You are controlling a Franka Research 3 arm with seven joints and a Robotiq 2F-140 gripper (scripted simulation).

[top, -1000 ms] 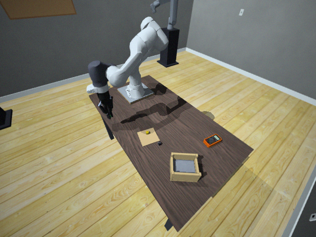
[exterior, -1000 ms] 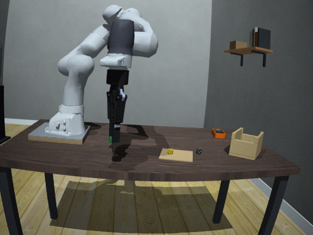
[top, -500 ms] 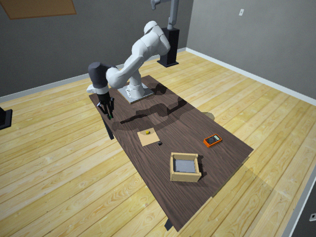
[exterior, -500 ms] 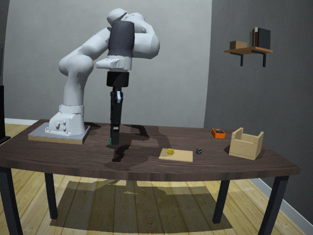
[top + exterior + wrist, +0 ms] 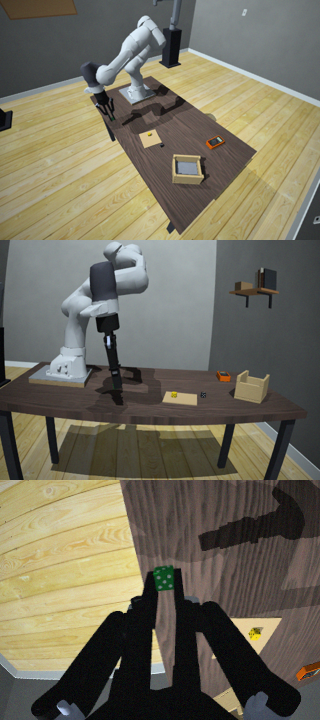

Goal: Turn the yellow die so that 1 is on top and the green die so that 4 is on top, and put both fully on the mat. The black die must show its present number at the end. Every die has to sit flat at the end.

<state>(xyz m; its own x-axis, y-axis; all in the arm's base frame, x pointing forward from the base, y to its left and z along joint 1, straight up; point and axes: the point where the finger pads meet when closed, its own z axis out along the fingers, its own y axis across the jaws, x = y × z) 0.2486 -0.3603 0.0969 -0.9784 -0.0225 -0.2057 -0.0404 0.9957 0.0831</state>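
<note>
My hand is 30 mm above the green die. Also, from my hand: yellow die: 230 mm ahead, 190 mm to the left, 110 mm below; black die: 370 mm ahead, 220 mm to the left, 120 mm below; tan mat: 260 mm ahead, 180 mm to the left, 120 mm below.
</note>
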